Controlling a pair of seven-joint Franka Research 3 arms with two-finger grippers.
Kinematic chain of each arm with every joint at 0, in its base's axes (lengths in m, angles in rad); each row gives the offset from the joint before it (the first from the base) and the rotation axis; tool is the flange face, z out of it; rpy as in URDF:
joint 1: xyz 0 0 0.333 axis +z
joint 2: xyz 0 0 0 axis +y
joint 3: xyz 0 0 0.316 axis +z
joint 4: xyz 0.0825 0 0 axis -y
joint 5: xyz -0.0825 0 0.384 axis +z
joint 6: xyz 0 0 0 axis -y
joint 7: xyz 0.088 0 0 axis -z
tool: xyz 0 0 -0.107 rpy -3.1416 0 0
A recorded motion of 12 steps. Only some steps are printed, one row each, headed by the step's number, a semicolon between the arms.
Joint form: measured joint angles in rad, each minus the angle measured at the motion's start. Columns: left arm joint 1, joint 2, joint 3, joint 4, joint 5, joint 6, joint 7; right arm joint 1, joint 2, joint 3, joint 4, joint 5, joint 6, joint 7.
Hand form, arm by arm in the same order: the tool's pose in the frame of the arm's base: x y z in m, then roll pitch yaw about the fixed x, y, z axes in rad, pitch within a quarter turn. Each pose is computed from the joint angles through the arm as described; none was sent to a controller.
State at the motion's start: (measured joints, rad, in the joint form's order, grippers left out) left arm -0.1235 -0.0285 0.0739 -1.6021 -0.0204 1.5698 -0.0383; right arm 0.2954 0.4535 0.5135 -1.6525 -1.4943 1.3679 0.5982
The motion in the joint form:
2: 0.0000 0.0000 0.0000 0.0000 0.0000 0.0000 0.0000; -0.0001 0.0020 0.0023 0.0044 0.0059 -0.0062 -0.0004
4: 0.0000 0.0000 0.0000 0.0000 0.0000 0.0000 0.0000; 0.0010 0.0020 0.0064 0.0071 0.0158 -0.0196 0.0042
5: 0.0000 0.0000 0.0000 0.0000 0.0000 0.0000 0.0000; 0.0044 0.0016 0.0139 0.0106 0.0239 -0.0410 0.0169
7: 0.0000 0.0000 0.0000 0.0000 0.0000 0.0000 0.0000; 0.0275 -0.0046 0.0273 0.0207 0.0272 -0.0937 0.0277
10: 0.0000 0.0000 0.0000 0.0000 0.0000 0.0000 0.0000; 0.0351 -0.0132 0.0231 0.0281 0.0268 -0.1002 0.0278
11: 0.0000 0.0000 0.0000 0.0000 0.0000 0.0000 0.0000; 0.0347 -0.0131 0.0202 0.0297 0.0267 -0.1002 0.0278
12: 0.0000 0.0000 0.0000 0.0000 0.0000 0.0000 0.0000; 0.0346 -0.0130 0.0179 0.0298 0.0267 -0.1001 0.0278
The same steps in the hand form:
2: 0.5446 -0.0286 0.6253 3.1192 0.0047 -0.0114; 0.5546 0.3329 0.4194 1.7599 -0.0617 0.5272
4: 0.5446 -0.0286 0.6253 3.1192 0.0047 -0.0114; 0.5524 0.3336 0.4202 1.7638 -0.0640 0.5145
5: 0.5446 -0.0286 0.6253 3.1192 0.0047 -0.0114; 0.5485 0.3361 0.4224 1.7637 -0.0747 0.4998
7: 0.5446 -0.0286 0.6253 3.1192 0.0047 -0.0114; 0.5357 0.3479 0.4330 1.7472 -0.0928 0.4862
10: 0.5446 -0.0286 0.6253 3.1192 0.0047 -0.0114; 0.5344 0.3492 0.4414 1.7428 -0.1072 0.4834
11: 0.5446 -0.0286 0.6253 3.1192 0.0047 -0.0114; 0.5357 0.3478 0.4418 1.7420 -0.1084 0.4801
12: 0.5446 -0.0286 0.6253 3.1192 0.0047 -0.0114; 0.5364 0.3467 0.4416 1.7411 -0.1083 0.4781

